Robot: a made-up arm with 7 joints. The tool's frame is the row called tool. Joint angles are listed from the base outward.
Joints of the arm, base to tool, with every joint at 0 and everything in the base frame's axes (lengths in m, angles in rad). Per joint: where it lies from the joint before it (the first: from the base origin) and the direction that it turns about. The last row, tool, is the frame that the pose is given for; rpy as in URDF.
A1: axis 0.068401 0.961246 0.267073 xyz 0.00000 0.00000 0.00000
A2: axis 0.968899 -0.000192 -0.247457 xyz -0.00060 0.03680 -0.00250
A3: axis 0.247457 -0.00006 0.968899 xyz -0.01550 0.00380 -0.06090
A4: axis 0.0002 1 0.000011 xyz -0.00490 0.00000 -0.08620
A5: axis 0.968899 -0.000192 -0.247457 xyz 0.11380 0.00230 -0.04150
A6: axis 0.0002 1 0.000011 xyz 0.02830 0.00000 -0.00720
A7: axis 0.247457 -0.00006 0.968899 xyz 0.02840 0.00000 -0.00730
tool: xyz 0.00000 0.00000 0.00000 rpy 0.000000 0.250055 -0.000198
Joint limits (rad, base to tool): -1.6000..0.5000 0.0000..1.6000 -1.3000..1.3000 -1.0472..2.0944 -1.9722..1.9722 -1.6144..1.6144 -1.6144..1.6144
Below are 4 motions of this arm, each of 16 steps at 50 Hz.
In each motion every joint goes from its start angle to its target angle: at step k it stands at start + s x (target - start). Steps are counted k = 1, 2, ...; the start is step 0. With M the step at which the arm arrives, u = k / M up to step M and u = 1 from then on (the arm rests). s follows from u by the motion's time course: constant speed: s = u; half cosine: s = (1 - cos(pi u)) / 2; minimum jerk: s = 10 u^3 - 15 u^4 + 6 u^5.
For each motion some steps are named. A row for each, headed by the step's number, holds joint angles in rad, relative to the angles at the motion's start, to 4 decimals.
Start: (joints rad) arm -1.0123 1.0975 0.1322 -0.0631 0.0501 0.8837 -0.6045
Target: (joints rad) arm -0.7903 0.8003 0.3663 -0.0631 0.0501 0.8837 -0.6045
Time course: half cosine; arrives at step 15
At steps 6, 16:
6: 0.0767 -0.1027 0.0809 0.0000 0.0000 0.0000 0.0000
16: 0.2220 -0.2972 0.2341 0.0000 0.0000 0.0000 0.0000

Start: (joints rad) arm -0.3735 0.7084 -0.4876 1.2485 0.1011 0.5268 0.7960
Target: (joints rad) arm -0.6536 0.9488 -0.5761 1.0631 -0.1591 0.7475 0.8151
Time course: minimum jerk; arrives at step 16
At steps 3, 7, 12, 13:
3: -0.0137 0.0117 -0.0043 -0.0090 -0.0127 0.0108 0.0009
7: -0.1076 0.0923 -0.0340 -0.0712 -0.0999 0.0848 0.0073
12: -0.2511 0.2155 -0.0793 -0.1662 -0.2333 0.1979 0.0171
13: -0.2664 0.2287 -0.0842 -0.1764 -0.2475 0.2099 0.0182

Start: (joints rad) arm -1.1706 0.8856 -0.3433 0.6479 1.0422 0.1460 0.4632
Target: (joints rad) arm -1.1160 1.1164 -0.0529 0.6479 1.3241 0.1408 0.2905
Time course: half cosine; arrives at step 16
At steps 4, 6, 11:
4: 0.0080 0.0338 0.0425 0.0000 0.0413 -0.0008 -0.0253
6: 0.0169 0.0712 0.0896 0.0000 0.0870 -0.0016 -0.0533
11: 0.0425 0.1795 0.2259 0.0000 0.2193 -0.0040 -0.1343

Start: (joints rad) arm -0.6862 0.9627 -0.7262 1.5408 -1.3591 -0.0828 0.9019
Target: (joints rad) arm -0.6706 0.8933 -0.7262 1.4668 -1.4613 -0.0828 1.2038
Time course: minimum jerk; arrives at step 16
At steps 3, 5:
3: 0.0008 -0.0034 0.0000 -0.0036 -0.0050 0.0000 0.0147
5: 0.0028 -0.0125 0.0000 -0.0133 -0.0184 0.0000 0.0543

